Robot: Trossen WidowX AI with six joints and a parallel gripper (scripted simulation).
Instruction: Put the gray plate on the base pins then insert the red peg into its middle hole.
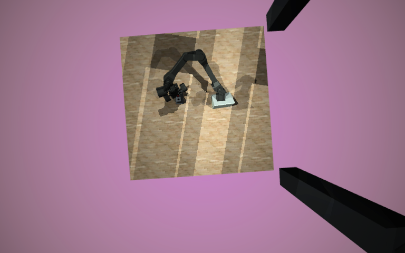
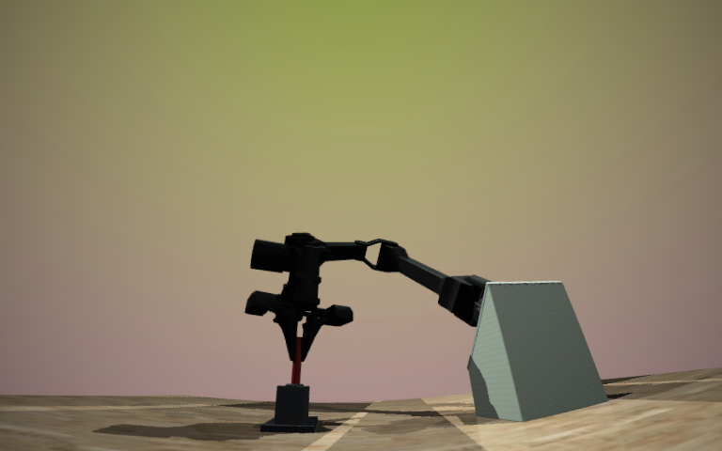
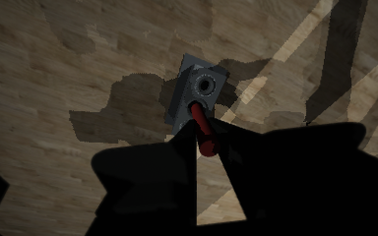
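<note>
My gripper tip is now right at the red peg. Also, from my gripper tip: gray plate 5 cm below.
</note>
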